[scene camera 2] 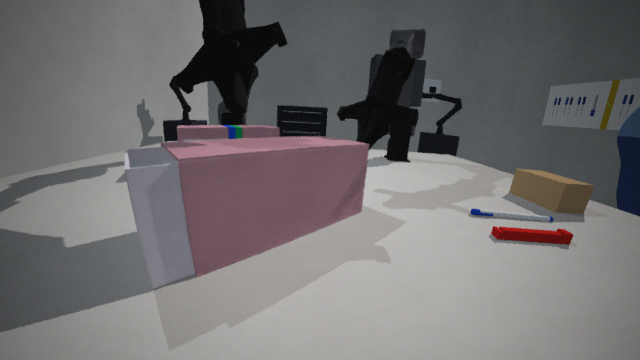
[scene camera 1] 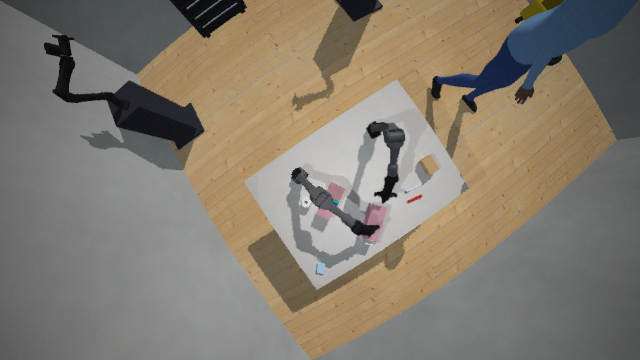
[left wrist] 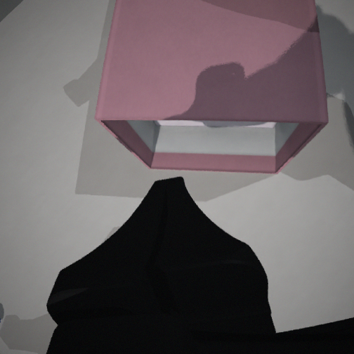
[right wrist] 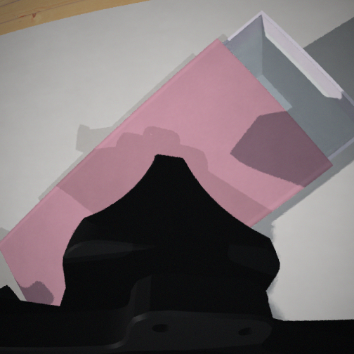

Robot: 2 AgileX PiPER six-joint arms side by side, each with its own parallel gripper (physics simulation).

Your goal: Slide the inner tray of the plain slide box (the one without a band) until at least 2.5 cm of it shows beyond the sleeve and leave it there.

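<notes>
The plain slide box has a pink sleeve (scene camera 1: pixel 378 214) (scene camera 2: pixel 275 200) (left wrist: pixel 210 45) (right wrist: pixel 200 95). Its pale inner tray (scene camera 1: pixel 370 243) (scene camera 2: pixel 160 225) (right wrist: pixel 300 62) sticks out of one end, at the left in scene camera 2. In the left wrist view the opposite end is open, with pale surfaces recessed inside. My left gripper (scene camera 1: pixel 384 200) (scene camera 2: pixel 367 143) (left wrist: pixel 172 195) is shut and empty, just outside that recessed end. My right gripper (scene camera 1: pixel 378 229) (scene camera 2: pixel 237 110) (right wrist: pixel 166 173) is shut and empty above the sleeve. How far the tray extends in centimetres cannot be measured.
A second pink box (scene camera 1: pixel 336 191) (scene camera 2: pixel 200 132) with a blue and green band lies beneath the right arm. A tan block (scene camera 1: pixel 429 164) (scene camera 2: pixel 550 190), a pen (scene camera 1: pixel 413 189) (scene camera 2: pixel 512 216) and a red bar (scene camera 1: pixel 414 199) (scene camera 2: pixel 532 235) lie to the right. A light-blue item (scene camera 1: pixel 320 268) lies near the table's corner.
</notes>
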